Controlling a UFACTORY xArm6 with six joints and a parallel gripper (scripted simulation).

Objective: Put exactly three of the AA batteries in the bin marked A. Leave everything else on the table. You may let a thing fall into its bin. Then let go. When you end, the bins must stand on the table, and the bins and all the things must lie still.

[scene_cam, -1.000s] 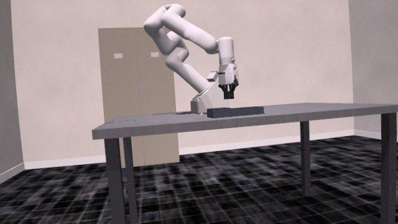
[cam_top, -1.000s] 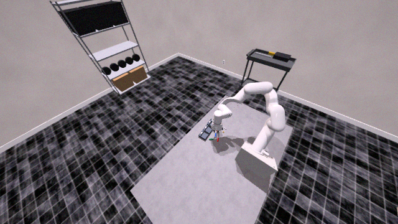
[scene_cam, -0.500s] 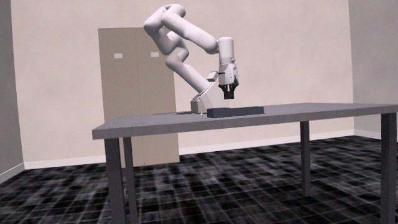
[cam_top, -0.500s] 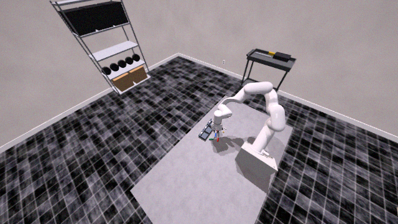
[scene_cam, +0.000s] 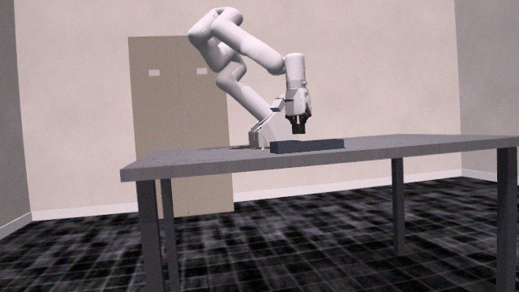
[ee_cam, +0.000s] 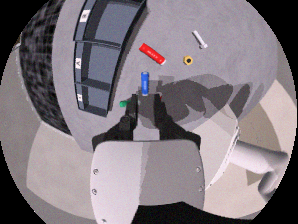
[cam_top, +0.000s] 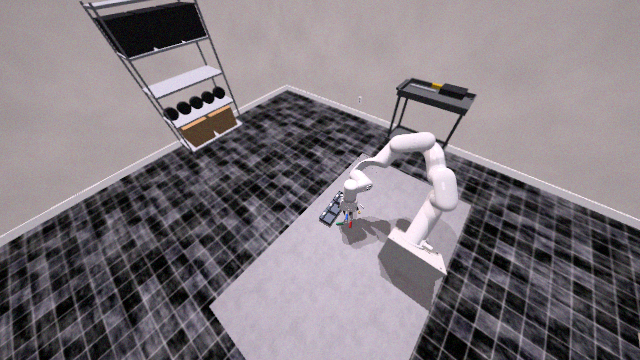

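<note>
Right now the blue AA battery is 7 cm below my hand. The rest, counted from my hand: green AA battery: 7 cm below, 6 cm to the left; then dark two-compartment bin: 10 cm ahead, 6 cm below, 1 cm to the left; then red battery: 7 cm below, 6 cm to the right, 3 cm ahead.
</note>
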